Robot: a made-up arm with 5 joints. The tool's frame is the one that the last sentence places.
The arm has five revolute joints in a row. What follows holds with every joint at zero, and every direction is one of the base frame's. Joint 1 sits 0.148 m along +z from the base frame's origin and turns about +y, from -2.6 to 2.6 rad. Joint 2 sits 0.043 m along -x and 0.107 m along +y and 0.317 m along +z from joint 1 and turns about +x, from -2.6 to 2.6 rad. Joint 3 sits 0.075 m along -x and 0.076 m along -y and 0.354 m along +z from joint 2 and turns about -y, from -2.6 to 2.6 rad. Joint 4 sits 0.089 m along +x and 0.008 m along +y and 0.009 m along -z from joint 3 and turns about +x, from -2.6 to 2.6 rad. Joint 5 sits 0.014 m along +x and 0.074 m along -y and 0.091 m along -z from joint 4 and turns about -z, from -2.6 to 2.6 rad. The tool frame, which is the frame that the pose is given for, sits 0.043 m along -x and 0.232 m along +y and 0.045 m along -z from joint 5; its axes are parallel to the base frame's.
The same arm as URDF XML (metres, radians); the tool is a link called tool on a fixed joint. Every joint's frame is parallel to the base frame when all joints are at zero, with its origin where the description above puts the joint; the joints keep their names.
<robot name="arm">
  <joint name="tool_fixed" type="fixed">
    <parent link="link5"/>
    <child link="tool"/>
    <origin xyz="-0.0430 0.2320 -0.0450" rpy="0.0000 0.0000 0.0000"/>
  </joint>
  <joint name="joint 5" type="revolute">
    <parent link="link4"/>
    <child link="link5"/>
    <origin xyz="0.0140 -0.0740 -0.0910" rpy="0.0000 0.0000 0.0000"/>
    <axis xyz="0 0 -1"/>
    <limit lower="-2.6000" upper="2.6000"/>
  </joint>
  <joint name="joint 4" type="revolute">
    <parent link="link3"/>
    <child link="link4"/>
    <origin xyz="0.0890 0.0080 -0.0090" rpy="0.0000 0.0000 0.0000"/>
    <axis xyz="1 0 0"/>
    <limit lower="-2.6000" upper="2.6000"/>
  </joint>
  <joint name="joint 3" type="revolute">
    <parent link="link2"/>
    <child link="link3"/>
    <origin xyz="-0.0750 -0.0760 0.3540" rpy="0.0000 0.0000 0.0000"/>
    <axis xyz="0 -1 0"/>
    <limit lower="-2.6000" upper="2.6000"/>
  </joint>
  <joint name="joint 2" type="revolute">
    <parent link="link1"/>
    <child link="link2"/>
    <origin xyz="-0.0430 0.1070 0.3170" rpy="0.0000 0.0000 0.0000"/>
    <axis xyz="1 0 0"/>
    <limit lower="-2.6000" upper="2.6000"/>
  </joint>
  <joint name="joint 1" type="revolute">
    <parent link="base"/>
    <child link="link1"/>
    <origin xyz="0.0000 0.0000 0.1480" rpy="0.0000 0.0000 0.0000"/>
    <axis xyz="0 1 0"/>
    <limit lower="-2.6000" upper="2.6000"/>
  </joint>
  <link name="base"/>
  <link name="link1"/>
  <link name="link2"/>
  <link name="link3"/>
  <link name="link4"/>
  <link name="link5"/>
  <link name="tool"/>
</robot>

